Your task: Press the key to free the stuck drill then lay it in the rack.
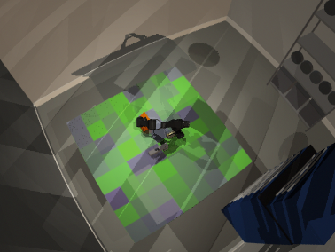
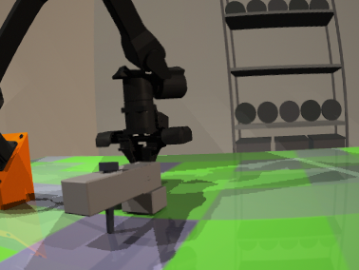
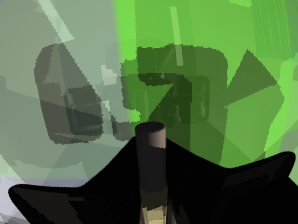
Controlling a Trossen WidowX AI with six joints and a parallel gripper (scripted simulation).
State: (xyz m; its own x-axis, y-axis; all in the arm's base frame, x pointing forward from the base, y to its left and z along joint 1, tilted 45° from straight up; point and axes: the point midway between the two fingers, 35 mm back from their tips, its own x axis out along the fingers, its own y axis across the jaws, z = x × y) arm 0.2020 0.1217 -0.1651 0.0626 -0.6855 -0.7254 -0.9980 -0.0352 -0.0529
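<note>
Right now the drill is 4 cm to the right of my gripper tip and 4 cm above it. From my gripper tip the other things lie so: rack: 5 cm to the right, 1 cm above; then block: 7 cm ahead, 22 cm to the right, 4 cm above; then key: 7 cm ahead, 25 cm to the right, 4 cm above.
</note>
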